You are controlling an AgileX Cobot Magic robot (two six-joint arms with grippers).
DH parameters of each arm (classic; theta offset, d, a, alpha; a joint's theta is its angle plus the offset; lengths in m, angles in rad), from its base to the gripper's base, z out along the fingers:
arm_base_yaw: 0 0.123 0 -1.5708
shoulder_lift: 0.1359 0 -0.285 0
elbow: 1.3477 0 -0.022 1.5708
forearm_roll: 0 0.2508 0 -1.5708
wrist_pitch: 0 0 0.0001 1.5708
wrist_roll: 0 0.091 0 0
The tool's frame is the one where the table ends.
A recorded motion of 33 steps. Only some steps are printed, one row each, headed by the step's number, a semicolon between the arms.
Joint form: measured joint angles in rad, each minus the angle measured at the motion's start. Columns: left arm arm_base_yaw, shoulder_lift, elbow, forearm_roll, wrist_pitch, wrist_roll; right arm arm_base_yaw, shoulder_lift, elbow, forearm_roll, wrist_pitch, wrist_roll.
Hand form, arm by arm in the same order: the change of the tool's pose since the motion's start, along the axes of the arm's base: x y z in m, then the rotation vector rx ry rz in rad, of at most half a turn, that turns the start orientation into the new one. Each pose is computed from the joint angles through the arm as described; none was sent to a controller.
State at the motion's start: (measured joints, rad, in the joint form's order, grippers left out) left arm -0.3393 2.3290 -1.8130 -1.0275 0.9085 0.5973; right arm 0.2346 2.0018 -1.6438 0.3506 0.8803 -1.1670
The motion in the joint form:
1: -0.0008 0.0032 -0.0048 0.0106 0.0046 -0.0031; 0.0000 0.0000 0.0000 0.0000 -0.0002 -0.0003
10: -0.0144 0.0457 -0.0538 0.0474 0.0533 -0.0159; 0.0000 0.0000 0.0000 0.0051 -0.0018 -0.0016
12: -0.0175 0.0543 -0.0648 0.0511 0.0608 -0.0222; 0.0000 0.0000 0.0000 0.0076 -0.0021 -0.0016
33: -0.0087 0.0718 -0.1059 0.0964 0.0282 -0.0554; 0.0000 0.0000 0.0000 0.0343 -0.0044 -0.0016
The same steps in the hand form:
1: 0.0000 -0.0002 -0.0009 0.0074 0.0005 -0.0068; 0.0000 0.0000 0.0000 -0.0001 -0.0003 0.0002
10: 0.0000 -0.0082 -0.0106 0.0284 0.0231 -0.0647; 0.0001 0.0003 0.0002 0.0045 -0.0011 -0.0006
12: 0.0002 -0.0101 -0.0121 0.0292 0.0291 -0.0710; 0.0001 0.0005 0.0002 0.0068 -0.0008 -0.0013
33: 0.0106 -0.0057 -0.0124 0.0609 -0.0024 -0.0328; 0.0001 0.0022 0.0010 0.0321 0.0030 -0.0093

